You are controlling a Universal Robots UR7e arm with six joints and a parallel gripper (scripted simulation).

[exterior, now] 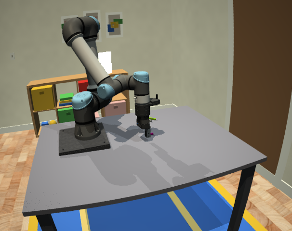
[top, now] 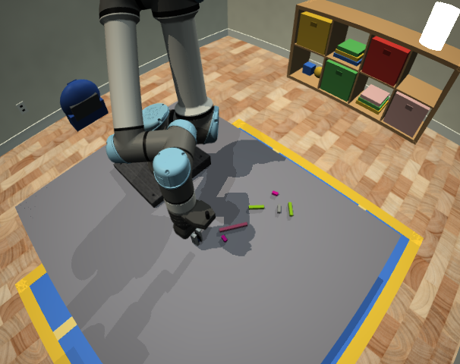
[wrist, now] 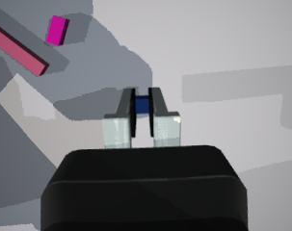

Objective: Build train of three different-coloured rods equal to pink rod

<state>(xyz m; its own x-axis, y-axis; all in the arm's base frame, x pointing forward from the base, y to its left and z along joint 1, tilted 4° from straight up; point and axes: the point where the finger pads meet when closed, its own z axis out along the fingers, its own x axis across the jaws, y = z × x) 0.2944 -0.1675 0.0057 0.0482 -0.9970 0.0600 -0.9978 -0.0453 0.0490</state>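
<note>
Right now the grey rod is 260 mm to the left of my hand, 130 mm ahead of it and 40 mm below it. From my hand the other things lie so: lime rod 280 mm to the left, 160 mm ahead, 40 mm below; then blue rod 10 mm below; then pink rod 110 mm to the left, 50 mm ahead, 40 mm below.
</note>
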